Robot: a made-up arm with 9 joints. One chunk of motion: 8 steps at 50 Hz.
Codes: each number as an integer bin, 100 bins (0 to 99) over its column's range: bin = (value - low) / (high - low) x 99, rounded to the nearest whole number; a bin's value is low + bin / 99 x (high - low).
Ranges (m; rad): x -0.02..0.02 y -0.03..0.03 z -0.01..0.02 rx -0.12..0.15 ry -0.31..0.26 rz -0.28..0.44
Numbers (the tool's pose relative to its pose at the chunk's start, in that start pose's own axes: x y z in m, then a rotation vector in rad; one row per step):
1: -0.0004 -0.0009 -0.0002 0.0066 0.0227 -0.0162
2: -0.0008 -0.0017 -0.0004 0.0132 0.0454 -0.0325
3: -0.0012 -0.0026 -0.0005 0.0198 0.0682 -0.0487
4: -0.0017 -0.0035 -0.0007 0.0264 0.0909 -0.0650
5: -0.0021 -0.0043 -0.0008 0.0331 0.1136 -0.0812
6: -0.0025 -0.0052 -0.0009 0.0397 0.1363 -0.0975
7: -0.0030 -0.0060 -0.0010 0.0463 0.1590 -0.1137
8: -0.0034 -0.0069 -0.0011 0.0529 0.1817 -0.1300
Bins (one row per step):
1: 49 48 32 46 58 36
2: 48 47 32 49 62 34
3: 47 45 31 51 66 32
4: 45 44 31 54 70 30
5: 44 42 30 56 74 27
6: 43 41 30 59 78 25
7: 42 40 30 61 81 23
8: 41 38 29 63 85 21

